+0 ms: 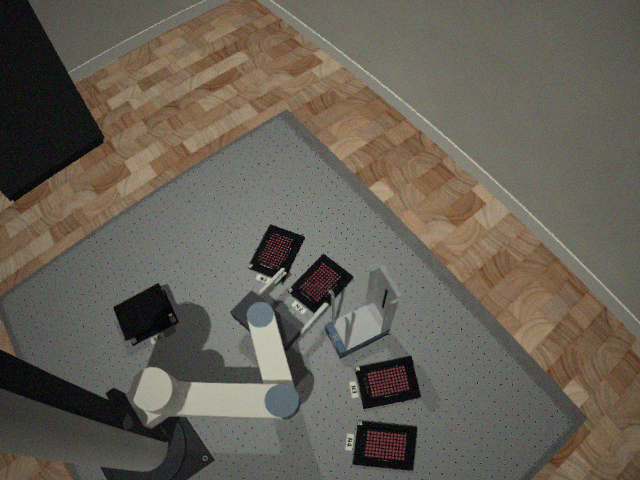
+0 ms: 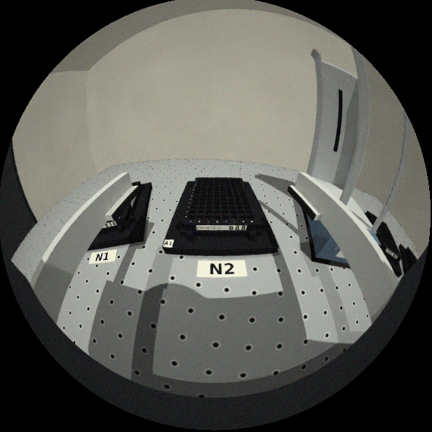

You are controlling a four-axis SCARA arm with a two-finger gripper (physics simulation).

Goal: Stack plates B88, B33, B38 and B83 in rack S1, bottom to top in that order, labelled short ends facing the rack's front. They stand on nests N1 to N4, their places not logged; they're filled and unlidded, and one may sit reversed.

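Frame: origin at the arm's base, x right, y ahead, z up, level; metres.
Seen in the pictures: gripper, fingertip midpoint: (image 1: 305, 286); arm's base at its link origin: (image 1: 146, 446).
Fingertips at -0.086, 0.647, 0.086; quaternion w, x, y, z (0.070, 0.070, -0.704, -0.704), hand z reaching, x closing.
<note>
Offsets run from my fingertips to a thing's top centre, as dx, dy, dz. "spot": to the spot under its first point. Level surfaces: height alone.
My gripper (image 1: 305, 287) (image 2: 213, 176) is open and empty, its fingers spread in front of nest N2 and apart from its plate. The plate on N2 @(-0.003, +0.056, -0.047) (image 1: 321, 280) (image 2: 217, 200) is black with red wells; its near short end carries a label that seems to read B88. The plate on N1 @(-0.174, +0.014, -0.047) (image 1: 277, 249) (image 2: 129, 218) is partly behind the left finger; its label looks like B38. The plates on N3 @(+0.353, +0.017, -0.047) (image 1: 388, 381) and N4 @(+0.486, -0.103, -0.047) (image 1: 386, 444) have labels too small to read. Rack S1 @(spot: +0.170, -0.021, -0.025) (image 1: 336, 338) (image 2: 327, 130), with a blue base, an upright panel and thin posts, holds no plate.
A black block @(-0.241, -0.432, -0.003) (image 1: 146, 314) sits on another holder at the left; its tag is unreadable. The rack stands close to the right of N2, near the right finger. The arm's base (image 1: 191, 454) is at the lower left of the perforated table @(dz -0.073) (image 1: 227, 180). A large dark box (image 1: 41, 103) stands beyond.
</note>
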